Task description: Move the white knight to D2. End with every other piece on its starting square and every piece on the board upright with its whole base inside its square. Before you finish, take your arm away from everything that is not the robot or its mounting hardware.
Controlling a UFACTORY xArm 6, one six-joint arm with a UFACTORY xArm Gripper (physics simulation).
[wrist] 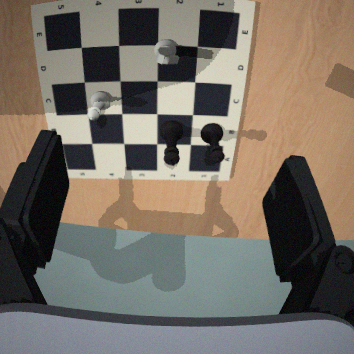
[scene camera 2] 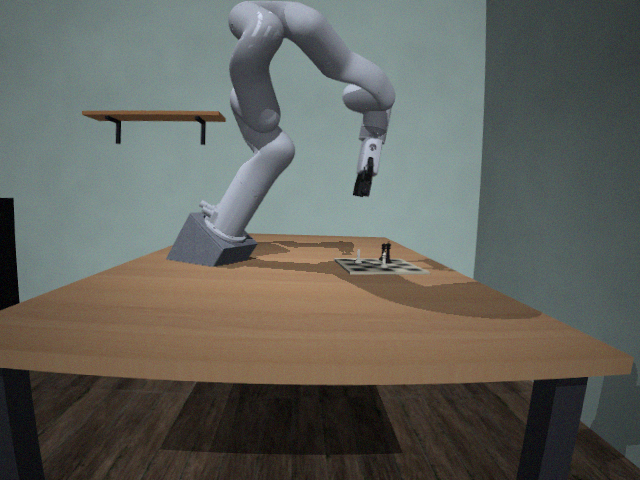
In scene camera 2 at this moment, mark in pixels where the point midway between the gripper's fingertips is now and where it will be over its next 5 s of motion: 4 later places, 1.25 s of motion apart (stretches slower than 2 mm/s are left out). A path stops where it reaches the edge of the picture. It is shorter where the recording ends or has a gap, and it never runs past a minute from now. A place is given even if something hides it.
My gripper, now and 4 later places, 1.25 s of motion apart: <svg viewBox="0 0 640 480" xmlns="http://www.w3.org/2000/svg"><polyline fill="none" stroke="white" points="360,196 349,240 353,257 359,257 363,210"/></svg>
